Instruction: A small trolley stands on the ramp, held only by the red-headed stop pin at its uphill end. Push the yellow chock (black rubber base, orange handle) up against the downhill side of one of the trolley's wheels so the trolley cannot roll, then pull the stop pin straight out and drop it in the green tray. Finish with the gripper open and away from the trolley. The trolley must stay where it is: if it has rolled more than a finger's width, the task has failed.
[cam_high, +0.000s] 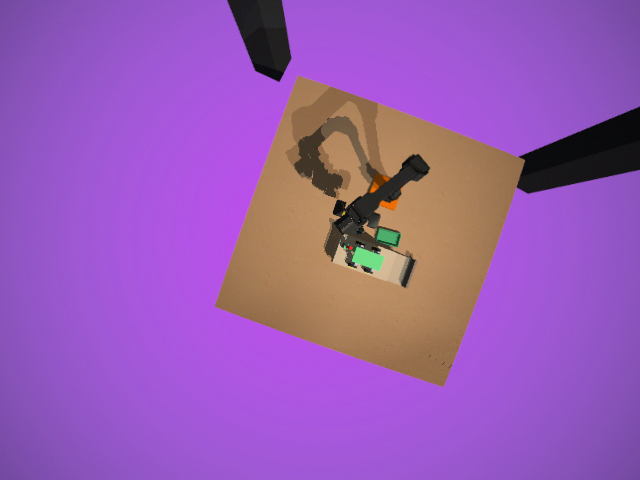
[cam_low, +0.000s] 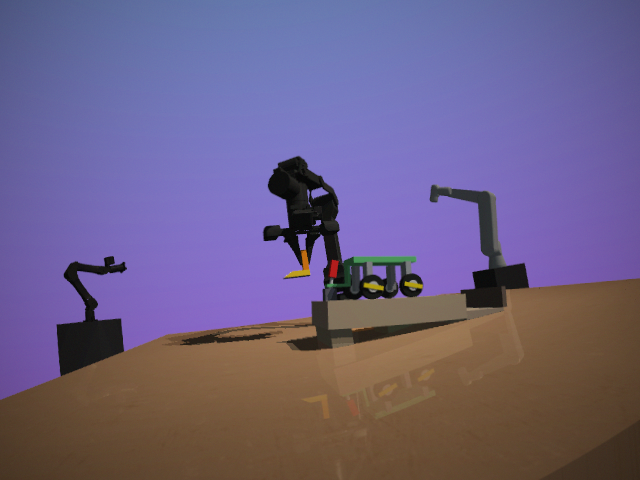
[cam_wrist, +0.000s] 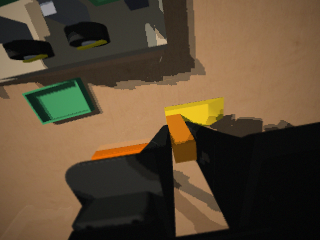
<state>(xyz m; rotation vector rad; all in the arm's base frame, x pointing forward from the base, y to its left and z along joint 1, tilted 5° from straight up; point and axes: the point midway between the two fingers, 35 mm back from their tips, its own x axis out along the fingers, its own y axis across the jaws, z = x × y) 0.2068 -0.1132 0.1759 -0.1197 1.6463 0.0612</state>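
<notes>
Right now the red-headed stop pin is 130 mm ahead of my gripper tip, 50 mm below it and 40 mm to the left of it. Also, from my gripper tip: trolley: 140 mm to the left, 140 mm ahead, 70 mm below; then dark end block: 400 mm to the left, 140 mm below, 110 mm ahead; then yellow chock: 20 mm to the right, 10 mm below.
</notes>
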